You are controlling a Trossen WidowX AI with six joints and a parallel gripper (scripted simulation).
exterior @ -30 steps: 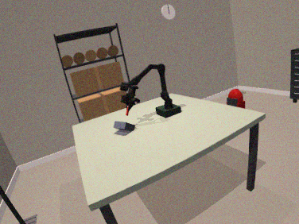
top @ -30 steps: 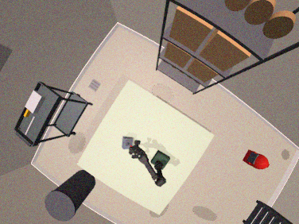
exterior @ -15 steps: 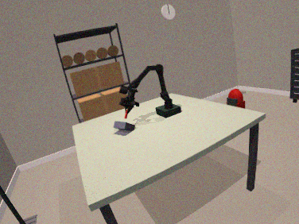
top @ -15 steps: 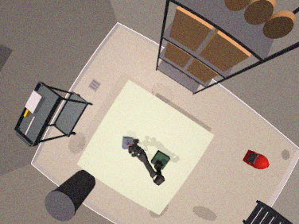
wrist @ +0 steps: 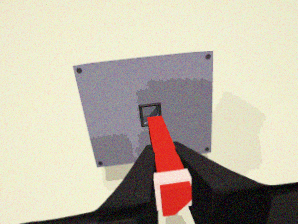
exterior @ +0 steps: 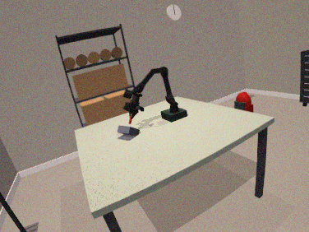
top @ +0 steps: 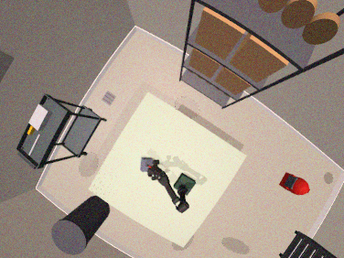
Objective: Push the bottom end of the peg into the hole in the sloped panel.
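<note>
Right now the grey sloped panel is 50 mm ahead of my gripper tip, 30 mm to the left of it and 80 mm below it. Round my gripper tip: red peg 10 mm behind, 10 mm above.
</note>
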